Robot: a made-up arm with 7 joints.
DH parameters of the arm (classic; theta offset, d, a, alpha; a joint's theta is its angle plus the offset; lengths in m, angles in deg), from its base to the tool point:
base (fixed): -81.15 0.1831 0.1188 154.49
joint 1: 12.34 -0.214 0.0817 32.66
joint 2: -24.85 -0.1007 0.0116 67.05
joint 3: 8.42 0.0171 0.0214 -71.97
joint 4: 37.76 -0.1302 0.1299 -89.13
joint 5: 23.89 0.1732 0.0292 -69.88
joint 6: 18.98 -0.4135 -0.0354 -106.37
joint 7: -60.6 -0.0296 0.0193 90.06
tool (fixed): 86.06 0.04 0 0
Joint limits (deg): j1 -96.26..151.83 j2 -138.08..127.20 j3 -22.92..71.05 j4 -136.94..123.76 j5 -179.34..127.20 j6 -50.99..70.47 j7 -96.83..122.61
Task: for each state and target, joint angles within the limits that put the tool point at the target. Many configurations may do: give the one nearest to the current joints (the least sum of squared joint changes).
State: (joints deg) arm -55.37 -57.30 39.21 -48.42 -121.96 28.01 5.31
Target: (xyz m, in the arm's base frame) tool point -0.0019 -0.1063 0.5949
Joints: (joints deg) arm -26.10 -35.75 33.93 -9.70 -95.00 28.33 10.10
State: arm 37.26 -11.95 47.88 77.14 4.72 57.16 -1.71
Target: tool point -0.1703 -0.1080 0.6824
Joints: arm -14.77 -22.81 71.05 85.30 5.20 56.14 7.61
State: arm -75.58 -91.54 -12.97 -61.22 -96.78 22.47 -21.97
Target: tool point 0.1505 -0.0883 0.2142
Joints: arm -96.26 -71.32 -22.92 1.13 -56.63 15.89 -43.45
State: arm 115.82 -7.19 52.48 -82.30 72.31 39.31 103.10
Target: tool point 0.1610 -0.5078 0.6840
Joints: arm 108.37 -28.98 34.47 -116.54 55.97 42.11 97.49
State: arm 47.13 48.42 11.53 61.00 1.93 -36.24 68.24
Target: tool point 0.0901 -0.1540 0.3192
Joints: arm 67.76 35.19 11.70 51.46 -43.37 -49.27 46.43
